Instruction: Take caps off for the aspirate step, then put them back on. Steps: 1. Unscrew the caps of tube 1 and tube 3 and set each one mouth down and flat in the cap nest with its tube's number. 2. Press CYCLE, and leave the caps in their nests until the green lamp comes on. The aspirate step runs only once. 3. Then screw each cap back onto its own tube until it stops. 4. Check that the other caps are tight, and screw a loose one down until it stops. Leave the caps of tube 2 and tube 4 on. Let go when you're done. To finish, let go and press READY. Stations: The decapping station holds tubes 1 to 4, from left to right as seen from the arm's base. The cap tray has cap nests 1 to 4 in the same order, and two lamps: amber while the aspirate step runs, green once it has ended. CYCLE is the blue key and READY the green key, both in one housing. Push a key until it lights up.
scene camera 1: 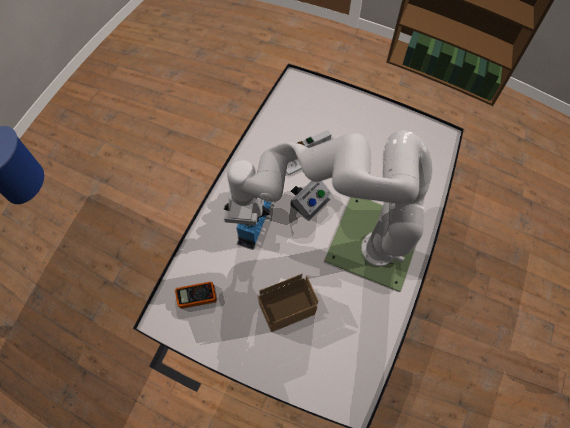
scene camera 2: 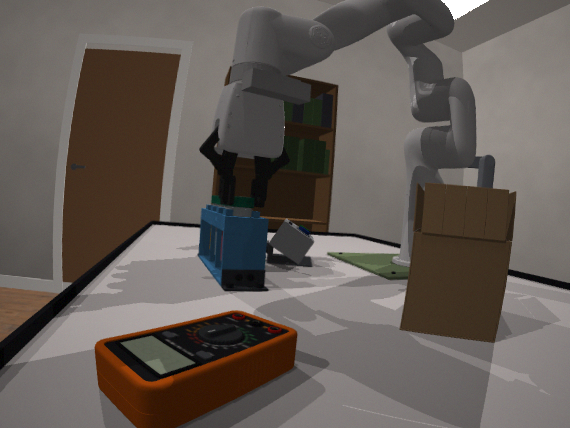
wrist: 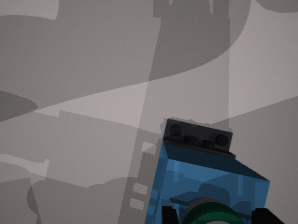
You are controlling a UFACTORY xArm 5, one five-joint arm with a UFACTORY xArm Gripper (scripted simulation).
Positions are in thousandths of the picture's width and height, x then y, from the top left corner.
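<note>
Cardboard box (scene camera 2: 801,665), (scene camera 1: 515,690); out of frame in the wrist view. Grey key housing (scene camera 2: 508,562), (scene camera 1: 527,473).
</note>
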